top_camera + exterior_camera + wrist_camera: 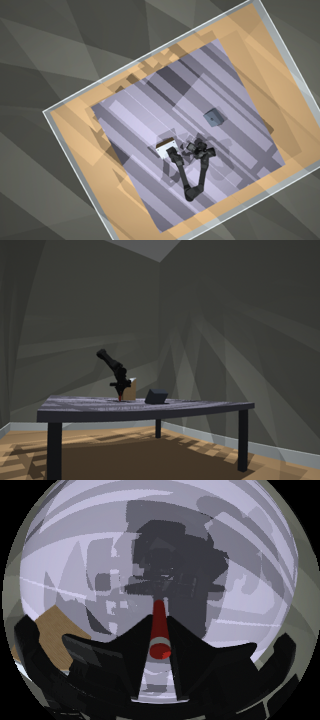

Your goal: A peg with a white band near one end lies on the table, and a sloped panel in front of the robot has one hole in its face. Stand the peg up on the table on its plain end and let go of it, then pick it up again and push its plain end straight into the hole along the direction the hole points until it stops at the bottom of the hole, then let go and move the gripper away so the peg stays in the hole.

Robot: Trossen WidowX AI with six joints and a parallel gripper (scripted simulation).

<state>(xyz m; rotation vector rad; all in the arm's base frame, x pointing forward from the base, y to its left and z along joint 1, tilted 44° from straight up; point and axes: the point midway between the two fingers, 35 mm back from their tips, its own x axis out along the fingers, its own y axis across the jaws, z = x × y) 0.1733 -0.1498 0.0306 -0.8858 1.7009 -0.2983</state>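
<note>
Now: the sloped panel 28 cm ahead of my gripper tip and 16 cm to the left of it. The rest, counted from my gripper tip: red peg: 2 cm above.
</note>
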